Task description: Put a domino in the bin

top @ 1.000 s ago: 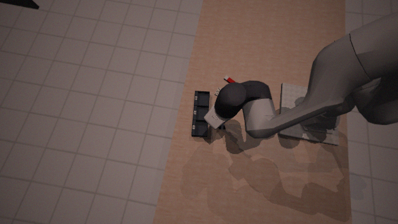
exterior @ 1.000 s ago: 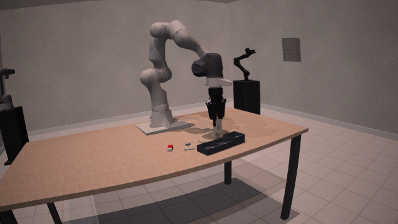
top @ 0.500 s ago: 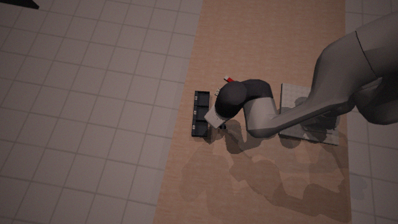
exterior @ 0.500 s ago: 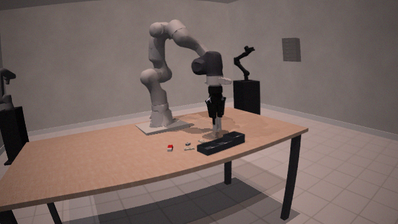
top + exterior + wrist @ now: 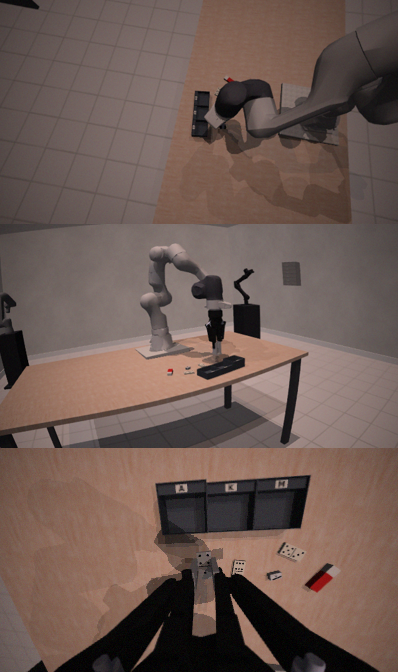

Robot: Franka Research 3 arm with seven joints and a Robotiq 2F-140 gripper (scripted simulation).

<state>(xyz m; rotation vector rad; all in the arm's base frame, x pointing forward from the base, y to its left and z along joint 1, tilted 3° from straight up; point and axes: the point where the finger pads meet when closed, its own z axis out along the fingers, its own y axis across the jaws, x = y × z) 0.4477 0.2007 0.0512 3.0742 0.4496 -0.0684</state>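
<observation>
Now: hand 110 mm short of the bin, 70 mm above it and 20 mm to the left of it. From my hand the other things lie so: red-and-white block 270 mm to the right, 90 mm below, 10 mm ahead; white domino 30 mm below; grey piece 170 mm to the right, 90 mm below, 10 mm behind.
</observation>
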